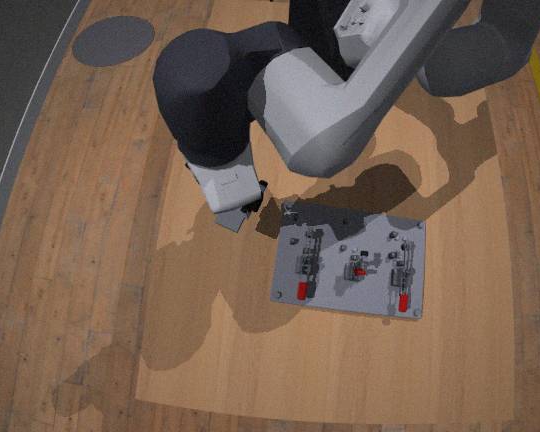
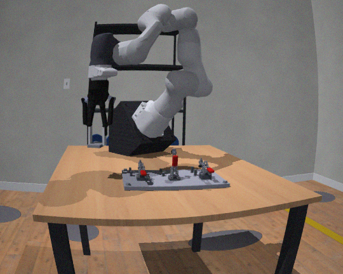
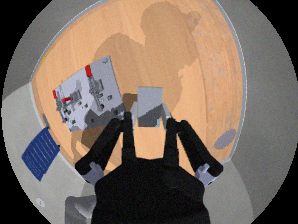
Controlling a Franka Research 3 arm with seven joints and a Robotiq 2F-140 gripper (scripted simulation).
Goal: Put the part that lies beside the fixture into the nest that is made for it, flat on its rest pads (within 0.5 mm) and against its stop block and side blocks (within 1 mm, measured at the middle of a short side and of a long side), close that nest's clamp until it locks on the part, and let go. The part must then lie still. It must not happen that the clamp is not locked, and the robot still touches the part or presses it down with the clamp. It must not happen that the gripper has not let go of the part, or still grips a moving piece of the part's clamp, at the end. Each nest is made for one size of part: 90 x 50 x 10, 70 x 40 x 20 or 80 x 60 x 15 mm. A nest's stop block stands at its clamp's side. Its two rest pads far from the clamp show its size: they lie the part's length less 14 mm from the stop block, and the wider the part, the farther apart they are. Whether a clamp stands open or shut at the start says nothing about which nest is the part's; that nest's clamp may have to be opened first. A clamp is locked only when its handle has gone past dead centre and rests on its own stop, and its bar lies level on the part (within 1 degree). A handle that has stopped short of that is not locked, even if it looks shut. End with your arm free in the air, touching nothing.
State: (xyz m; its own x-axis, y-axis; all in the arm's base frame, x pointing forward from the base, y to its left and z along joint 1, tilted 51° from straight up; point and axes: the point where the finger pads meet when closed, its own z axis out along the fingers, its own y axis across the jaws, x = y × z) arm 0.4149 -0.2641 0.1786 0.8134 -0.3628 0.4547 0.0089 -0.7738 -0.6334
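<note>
Now: hand 3 cm above the grey part. The rest, counted from my hand: grey fixture plate (3 cm behind, 27 cm to the left, 14 cm below).
</note>
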